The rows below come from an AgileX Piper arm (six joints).
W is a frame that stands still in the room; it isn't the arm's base.
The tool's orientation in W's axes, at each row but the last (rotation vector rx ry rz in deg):
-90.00, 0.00, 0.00
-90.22, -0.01, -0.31
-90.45, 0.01, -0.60
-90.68, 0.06, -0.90
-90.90, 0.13, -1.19
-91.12, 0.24, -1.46
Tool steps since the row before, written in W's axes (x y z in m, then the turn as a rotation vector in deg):
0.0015, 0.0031, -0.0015, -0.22, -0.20, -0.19
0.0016, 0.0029, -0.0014, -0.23, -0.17, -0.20
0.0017, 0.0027, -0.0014, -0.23, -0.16, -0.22
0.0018, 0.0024, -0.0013, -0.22, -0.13, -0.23
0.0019, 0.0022, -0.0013, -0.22, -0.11, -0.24
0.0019, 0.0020, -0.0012, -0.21, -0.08, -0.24
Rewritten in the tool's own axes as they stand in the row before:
0.0015, 0.0015, 0.0031, -0.22, 0.19, -0.20
0.0016, 0.0014, 0.0029, -0.23, 0.20, -0.17
0.0017, 0.0014, 0.0027, -0.23, 0.22, -0.16
0.0018, 0.0013, 0.0024, -0.22, 0.23, -0.13
0.0019, 0.0013, 0.0022, -0.22, 0.24, -0.11
0.0018, 0.0012, 0.0021, -0.21, 0.24, -0.08

